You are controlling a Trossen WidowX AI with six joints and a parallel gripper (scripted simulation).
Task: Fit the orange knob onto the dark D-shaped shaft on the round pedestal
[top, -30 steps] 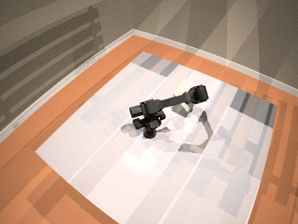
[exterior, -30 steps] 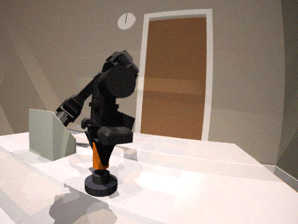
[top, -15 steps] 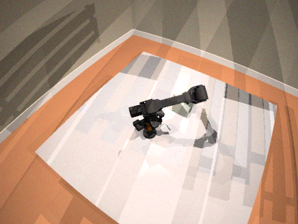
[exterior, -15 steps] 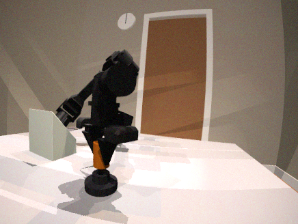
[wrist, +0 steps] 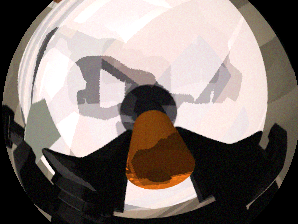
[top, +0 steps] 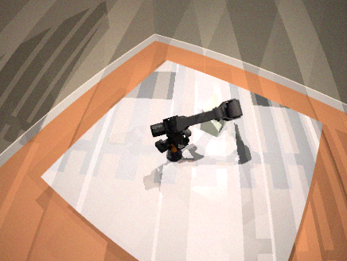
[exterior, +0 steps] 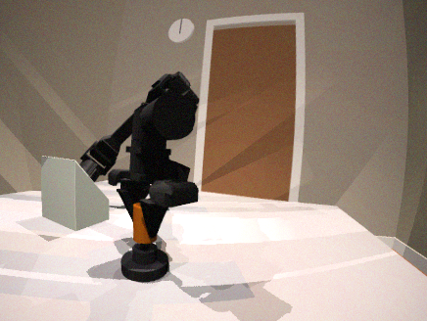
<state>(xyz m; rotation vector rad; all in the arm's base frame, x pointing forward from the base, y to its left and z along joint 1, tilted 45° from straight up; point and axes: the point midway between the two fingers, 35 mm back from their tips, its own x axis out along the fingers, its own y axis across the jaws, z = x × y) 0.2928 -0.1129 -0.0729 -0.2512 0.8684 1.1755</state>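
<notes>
Right now my gripper tip is 20 mm below the orange knob. The rest, counted from my gripper tip: pedestal: 40 mm below.
</notes>
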